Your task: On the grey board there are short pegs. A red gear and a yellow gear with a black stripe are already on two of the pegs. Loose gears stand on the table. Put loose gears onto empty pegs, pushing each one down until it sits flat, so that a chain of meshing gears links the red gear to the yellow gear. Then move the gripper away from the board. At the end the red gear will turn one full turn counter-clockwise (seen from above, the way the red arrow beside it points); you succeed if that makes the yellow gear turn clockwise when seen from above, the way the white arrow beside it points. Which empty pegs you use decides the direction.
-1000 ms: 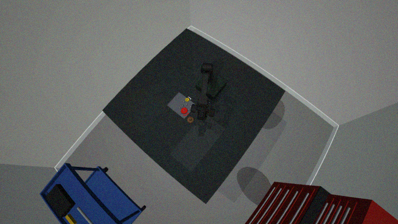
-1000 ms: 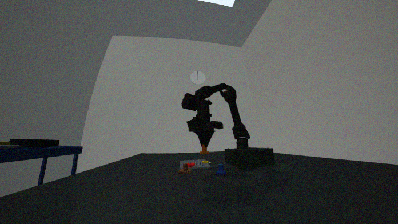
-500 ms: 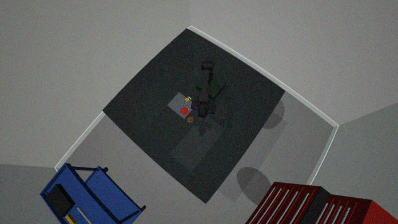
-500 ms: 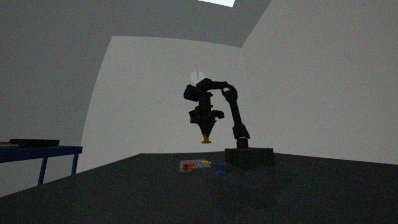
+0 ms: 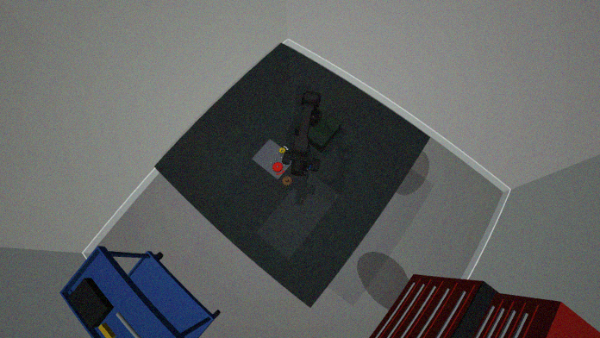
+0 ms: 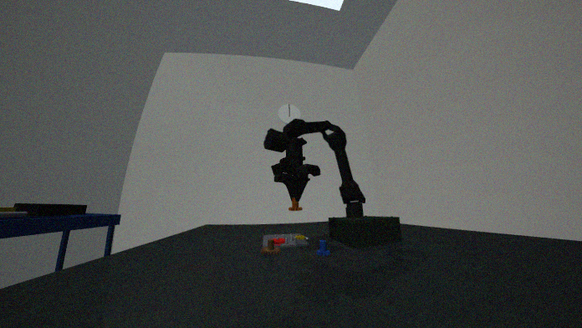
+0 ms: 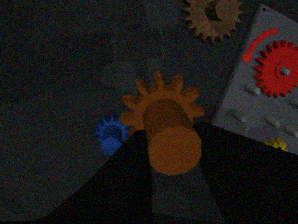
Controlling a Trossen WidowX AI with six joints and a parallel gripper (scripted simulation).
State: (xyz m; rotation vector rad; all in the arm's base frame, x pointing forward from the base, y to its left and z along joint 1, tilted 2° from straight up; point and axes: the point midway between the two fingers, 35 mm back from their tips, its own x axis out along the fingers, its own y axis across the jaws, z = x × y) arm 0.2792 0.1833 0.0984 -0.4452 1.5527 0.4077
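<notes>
Now: the grey board 4 cm ahead of my gripper tip, 20 cm to the right of it and 16 cm below it. The rest, counted from my gripper tip: blue gear 8 cm behind, 15 cm below; brown gear 8 cm ahead, 4 cm to the right, 15 cm below; orange gear 1 cm below.
</notes>
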